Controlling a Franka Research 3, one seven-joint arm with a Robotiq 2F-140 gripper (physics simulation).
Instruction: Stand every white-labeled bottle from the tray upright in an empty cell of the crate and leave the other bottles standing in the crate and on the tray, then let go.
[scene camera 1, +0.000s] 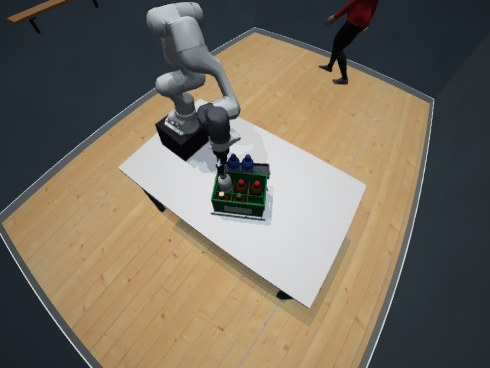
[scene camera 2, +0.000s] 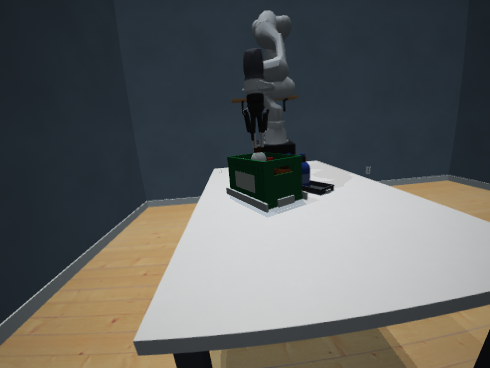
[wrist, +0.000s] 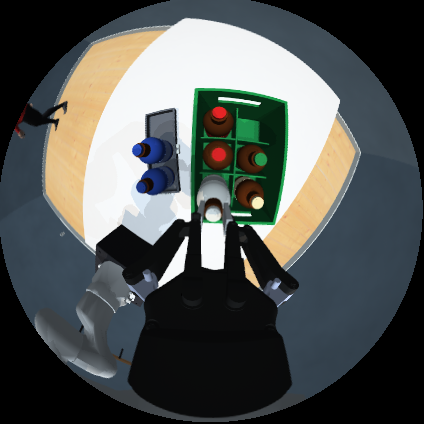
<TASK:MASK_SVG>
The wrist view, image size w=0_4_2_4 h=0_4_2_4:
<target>gripper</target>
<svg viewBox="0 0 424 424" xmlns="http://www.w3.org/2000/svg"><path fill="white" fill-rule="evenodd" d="M200 199L197 211L190 213L190 221L185 221L182 218L175 219L140 259L122 270L122 276L133 295L139 296L144 301L143 308L145 312L145 323L136 344L127 382L134 392L147 402L174 413L195 417L235 416L258 410L275 402L285 394L292 384L283 339L275 328L277 306L282 305L298 288L299 284L294 277L280 266L251 225L244 224L243 227L237 225L234 216L230 212L228 202L223 202L221 216L223 237L225 237L223 268L210 269L203 267L201 264L200 235L205 200ZM240 246L262 291L245 277L244 260L241 257ZM188 236L183 271L158 287L158 281L164 274L185 236Z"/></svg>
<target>green-capped bottle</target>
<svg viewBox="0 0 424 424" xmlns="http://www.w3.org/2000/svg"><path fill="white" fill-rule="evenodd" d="M237 148L235 166L238 169L247 173L256 173L264 167L267 158L262 148L255 144L246 144Z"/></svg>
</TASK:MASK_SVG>
